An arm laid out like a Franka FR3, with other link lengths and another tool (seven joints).
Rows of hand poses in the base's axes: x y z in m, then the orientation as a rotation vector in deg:
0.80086 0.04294 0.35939 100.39 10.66 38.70
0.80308 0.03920 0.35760 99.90 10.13 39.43
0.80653 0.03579 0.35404 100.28 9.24 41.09
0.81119 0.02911 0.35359 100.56 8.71 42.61
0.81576 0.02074 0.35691 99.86 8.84 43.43
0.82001 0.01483 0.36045 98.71 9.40 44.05
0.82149 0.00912 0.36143 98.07 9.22 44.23
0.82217 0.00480 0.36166 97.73 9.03 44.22
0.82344 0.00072 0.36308 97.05 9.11 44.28
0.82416 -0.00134 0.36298 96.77 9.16 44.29
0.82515 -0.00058 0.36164 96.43 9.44 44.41
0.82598 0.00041 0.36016 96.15 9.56 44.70
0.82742 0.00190 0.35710 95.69 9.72 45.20
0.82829 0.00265 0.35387 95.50 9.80 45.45
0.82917 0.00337 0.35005 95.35 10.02 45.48
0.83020 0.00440 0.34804 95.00 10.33 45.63
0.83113 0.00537 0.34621 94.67 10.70 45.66
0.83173 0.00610 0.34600 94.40 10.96 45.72
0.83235 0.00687 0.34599 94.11 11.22 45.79
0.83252 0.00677 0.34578 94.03 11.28 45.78
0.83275 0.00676 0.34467 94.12 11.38 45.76
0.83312 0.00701 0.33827 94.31 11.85 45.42
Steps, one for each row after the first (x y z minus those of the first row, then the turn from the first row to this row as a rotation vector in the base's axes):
0.00222 -0.00374 -0.00179 -0.18 -0.87 0.02
0.00567 -0.00715 -0.00535 0.76 -2.25 0.41
0.01033 -0.01383 -0.00580 1.50 -3.38 0.95
0.01490 -0.02220 -0.00248 1.03 -4.03 1.44
0.01915 -0.02811 0.00106 0.01 -4.48 2.06
0.02063 -0.03382 0.00204 -0.50 -4.88 1.99
0.02131 -0.03814 0.00227 -0.77 -5.08 1.83
0.02258 -0.04222 0.00369 -1.40 -5.28 1.86
0.02330 -0.04428 0.00359 -1.67 -5.35 1.87
0.02429 -0.04352 0.00225 -2.01 -5.38 2.10
0.02512 -0.04253 0.00077 -2.22 -5.59 2.32
0.02656 -0.04104 -0.00229 -2.54 -5.96 2.68
0.02743 -0.04029 -0.00552 -2.67 -6.13 2.86
0.02831 -0.03957 -0.00934 -2.85 -6.09 3.02
0.02934 -0.03854 -0.01135 -3.19 -6.13 3.28
0.03027 -0.03757 -0.01318 -3.56 -6.06 3.52
0.03087 -0.03684 -0.01339 -3.85 -6.05 3.71
0.03149 -0.03607 -0.01340 -4.15 -6.05 3.90
0.03166 -0.03617 -0.01361 -4.24 -6.03 3.93
0.03189 -0.03618 -0.01472 -4.18 -5.94 3.99
0.03226 -0.03593 -0.02112 -4.19 -5.43 4.12

